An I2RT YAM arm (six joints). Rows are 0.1 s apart.
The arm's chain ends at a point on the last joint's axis. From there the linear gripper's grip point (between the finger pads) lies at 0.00 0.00 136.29 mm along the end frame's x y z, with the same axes.
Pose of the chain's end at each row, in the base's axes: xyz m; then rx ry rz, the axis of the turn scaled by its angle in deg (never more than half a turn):
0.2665 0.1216 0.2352 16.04 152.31 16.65
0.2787 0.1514 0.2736 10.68 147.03 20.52
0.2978 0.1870 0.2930 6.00 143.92 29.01
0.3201 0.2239 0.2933 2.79 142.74 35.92
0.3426 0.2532 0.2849 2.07 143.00 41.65
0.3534 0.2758 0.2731 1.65 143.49 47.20
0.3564 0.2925 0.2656 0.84 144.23 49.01
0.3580 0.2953 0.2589 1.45 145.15 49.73
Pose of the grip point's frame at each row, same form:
0.3284 0.1431 0.1157 16.04 152.31 16.65
0.3509 0.1808 0.1618 10.68 147.03 20.52
0.3726 0.2324 0.1885 6.00 143.92 29.01
0.3928 0.2819 0.1937 2.79 142.74 35.92
0.4111 0.3202 0.1879 2.07 143.00 41.65
0.4169 0.3509 0.1788 1.65 143.49 47.20
0.4168 0.3704 0.1715 0.84 144.23 49.01
0.4164 0.3739 0.1641 1.45 145.15 49.73

